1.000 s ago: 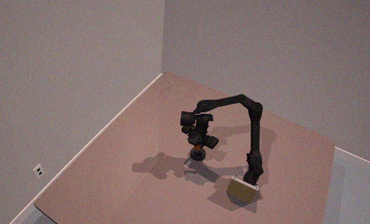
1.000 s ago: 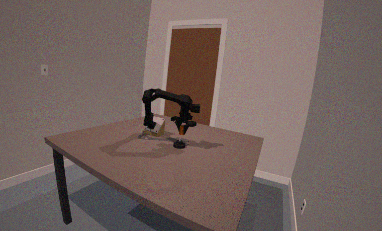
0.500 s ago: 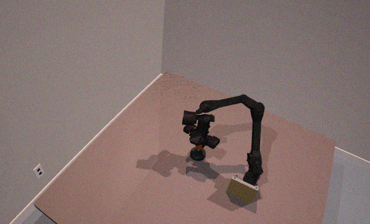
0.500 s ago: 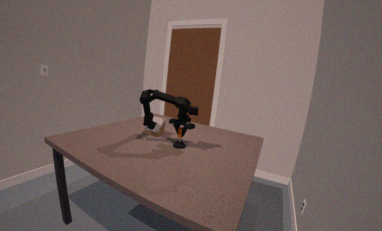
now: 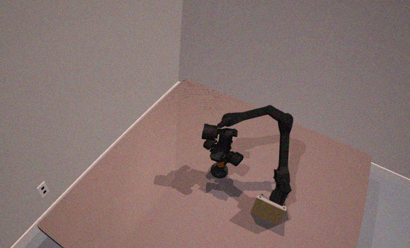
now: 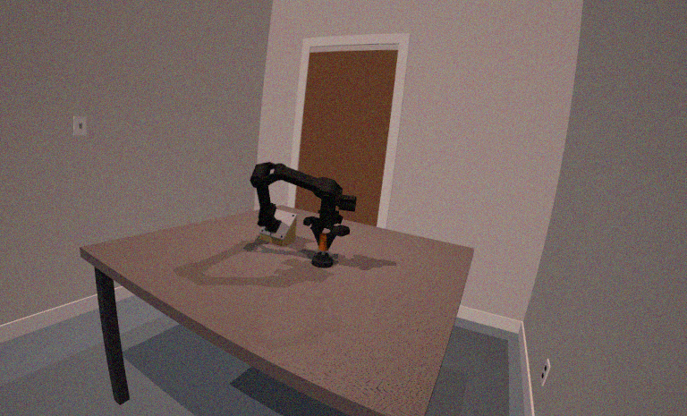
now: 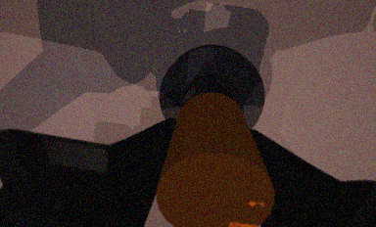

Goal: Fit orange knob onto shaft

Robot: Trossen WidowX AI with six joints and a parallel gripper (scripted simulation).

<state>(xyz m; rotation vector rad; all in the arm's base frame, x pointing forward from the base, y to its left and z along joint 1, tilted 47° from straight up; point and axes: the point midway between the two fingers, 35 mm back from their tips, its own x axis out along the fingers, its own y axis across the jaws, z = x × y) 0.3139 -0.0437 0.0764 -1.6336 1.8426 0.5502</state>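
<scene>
Now: the orange knob 30 mm above my gripper tip. Round my gripper tip: round pedestal 40 mm below.
</scene>
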